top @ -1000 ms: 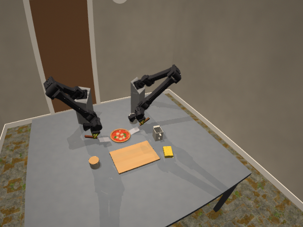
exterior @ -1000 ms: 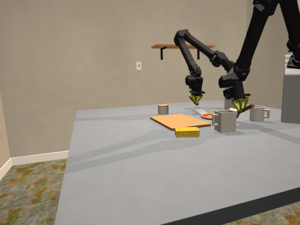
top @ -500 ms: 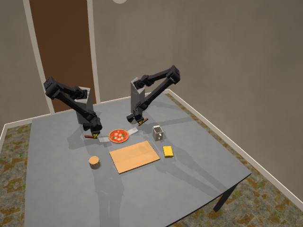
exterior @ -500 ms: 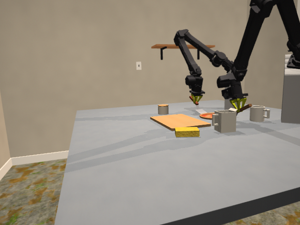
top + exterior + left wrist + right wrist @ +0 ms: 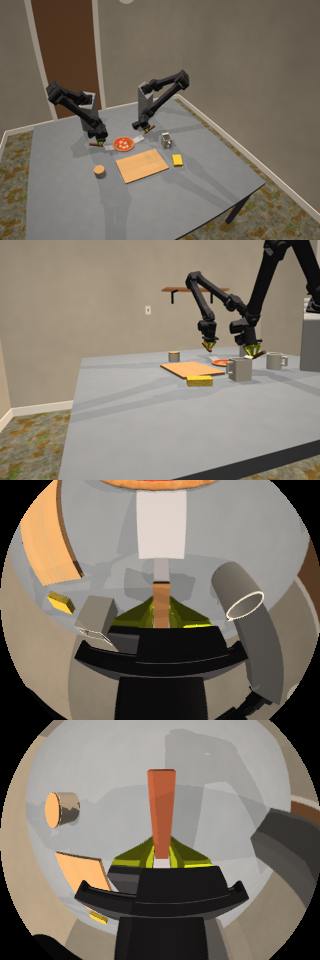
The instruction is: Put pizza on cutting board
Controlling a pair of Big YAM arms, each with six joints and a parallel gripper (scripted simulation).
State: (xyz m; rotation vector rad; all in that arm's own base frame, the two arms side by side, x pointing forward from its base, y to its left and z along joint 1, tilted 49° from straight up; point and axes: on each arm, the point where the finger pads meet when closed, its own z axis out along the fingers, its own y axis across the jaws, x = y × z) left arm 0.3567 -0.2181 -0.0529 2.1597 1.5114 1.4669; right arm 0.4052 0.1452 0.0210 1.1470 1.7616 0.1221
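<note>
Now: the pizza 20 mm behind my right hand, 210 mm to the left of it and 70 mm below it. Round my right hand: square mug 150 mm ahead, 560 mm to the left, 20 mm below; lidded canister 250 mm ahead, 50 mm to the right, 40 mm below; wooden cutting board 270 mm ahead, 270 mm to the left, 70 mm below.
</note>
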